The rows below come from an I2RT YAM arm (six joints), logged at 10 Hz.
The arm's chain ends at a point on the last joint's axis. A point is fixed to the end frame.
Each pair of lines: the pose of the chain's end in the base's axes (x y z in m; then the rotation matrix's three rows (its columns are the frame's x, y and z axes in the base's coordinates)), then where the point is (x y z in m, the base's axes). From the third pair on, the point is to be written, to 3 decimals.
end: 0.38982, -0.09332, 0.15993; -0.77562, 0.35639, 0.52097; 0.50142, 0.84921, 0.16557; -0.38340, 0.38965, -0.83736
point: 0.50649 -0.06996 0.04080
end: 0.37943, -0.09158, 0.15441; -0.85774, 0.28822, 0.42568; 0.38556, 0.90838, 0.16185; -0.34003, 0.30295, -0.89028
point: 0.48213 -0.06411 0.02385
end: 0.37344, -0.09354, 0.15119; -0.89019, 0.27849, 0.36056; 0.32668, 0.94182, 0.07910; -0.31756, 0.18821, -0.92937
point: 0.466 -0.077 0.012
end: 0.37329, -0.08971, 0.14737; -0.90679, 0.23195, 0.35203; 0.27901, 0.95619, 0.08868; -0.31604, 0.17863, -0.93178
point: 0.465 -0.070 0.007
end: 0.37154, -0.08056, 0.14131; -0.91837, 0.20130, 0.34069; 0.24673, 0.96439, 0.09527; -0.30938, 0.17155, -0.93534
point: 0.461 -0.059 0.000
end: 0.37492, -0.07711, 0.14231; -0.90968, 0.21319, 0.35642; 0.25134, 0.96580, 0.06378; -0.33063, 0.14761, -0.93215
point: 0.467 -0.060 0.002
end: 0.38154, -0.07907, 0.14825; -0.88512, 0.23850, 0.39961; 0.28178, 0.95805, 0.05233; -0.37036, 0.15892, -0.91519
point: 0.480 -0.065 0.012
